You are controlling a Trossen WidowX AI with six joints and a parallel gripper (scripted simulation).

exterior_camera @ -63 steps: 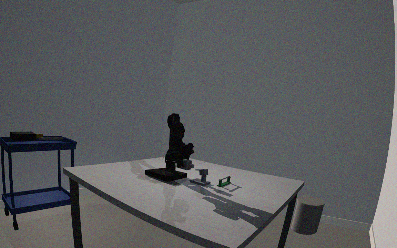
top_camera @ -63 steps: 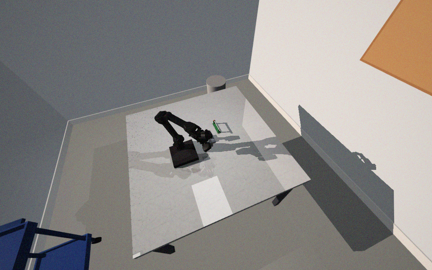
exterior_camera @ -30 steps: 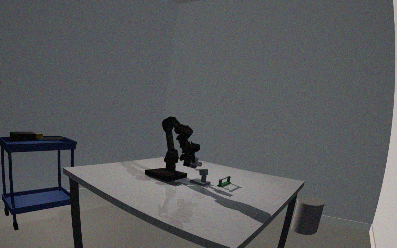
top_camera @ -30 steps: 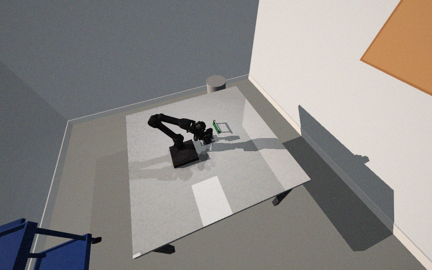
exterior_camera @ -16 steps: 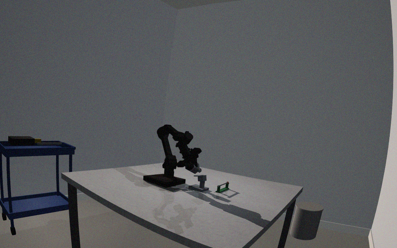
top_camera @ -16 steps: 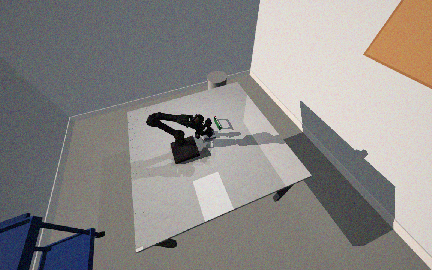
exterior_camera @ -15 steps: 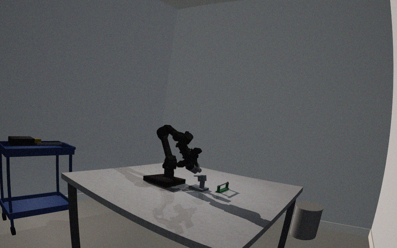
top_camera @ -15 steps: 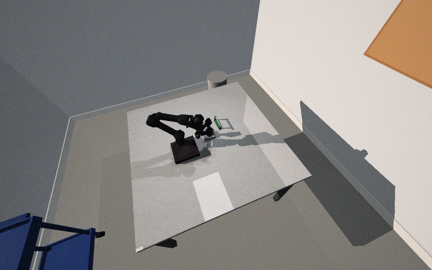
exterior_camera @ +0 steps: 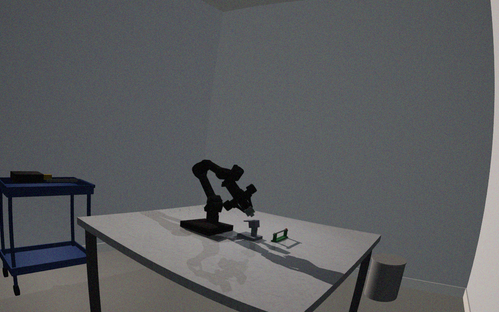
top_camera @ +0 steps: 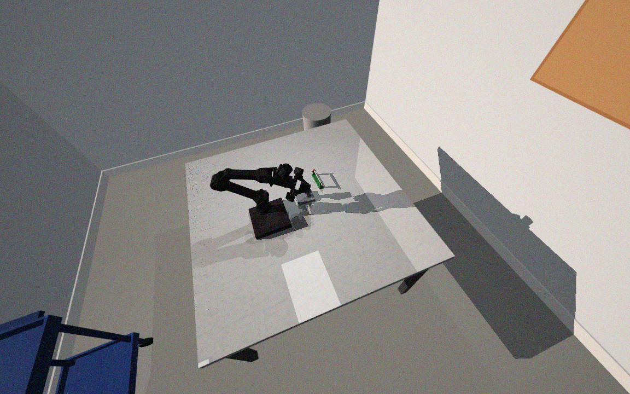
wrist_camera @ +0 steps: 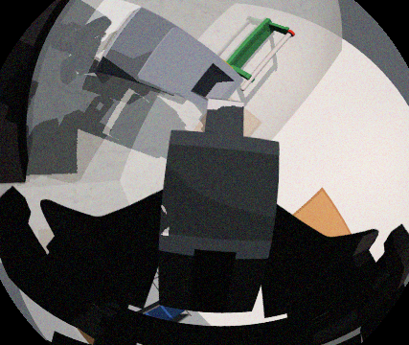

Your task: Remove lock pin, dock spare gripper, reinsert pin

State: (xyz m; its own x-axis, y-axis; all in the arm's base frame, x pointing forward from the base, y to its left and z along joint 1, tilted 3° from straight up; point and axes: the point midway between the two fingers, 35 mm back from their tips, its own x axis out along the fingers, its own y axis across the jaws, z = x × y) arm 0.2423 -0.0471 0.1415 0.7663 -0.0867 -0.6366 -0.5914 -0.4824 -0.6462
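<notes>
Right now the green rack is 150 mm to the left of my gripper tip, 140 mm below it and 120 mm ahead of it. Round my gripper tip: mount: 110 mm below, 50 mm to the left; then spare gripper: 10 mm to the left, 10 mm behind, 10 mm above.
</notes>
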